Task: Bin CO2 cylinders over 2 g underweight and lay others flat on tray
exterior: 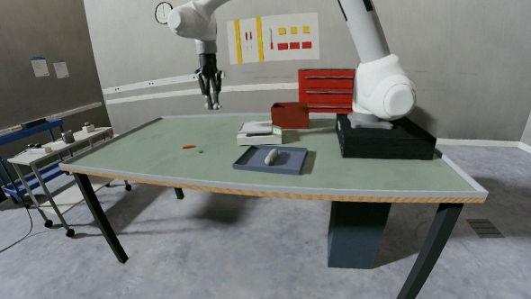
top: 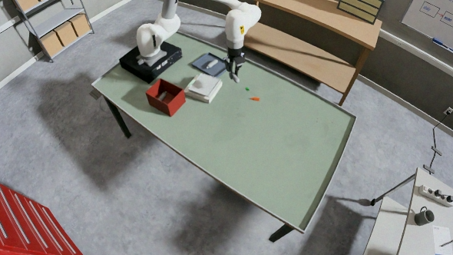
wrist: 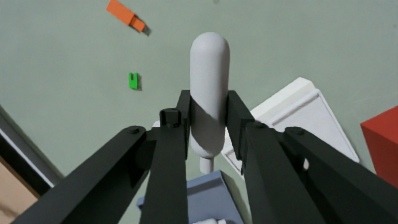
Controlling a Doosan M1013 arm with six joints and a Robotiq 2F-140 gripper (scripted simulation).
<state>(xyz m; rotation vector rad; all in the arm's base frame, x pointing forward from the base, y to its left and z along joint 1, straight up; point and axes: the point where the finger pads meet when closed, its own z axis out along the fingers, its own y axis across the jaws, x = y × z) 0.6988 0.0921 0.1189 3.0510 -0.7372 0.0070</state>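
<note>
Right now the scale plate is 17 cm behind my hand, 7 cm to the right of it and 15 cm below it. The rest, counted from my hand: small orange piece 13 cm ahead, 6 cm to the left, 20 cm below; small green piece 4 cm ahead, 11 cm to the left, 20 cm below; white scale 18 cm behind, 7 cm to the right, 17 cm below.
</note>
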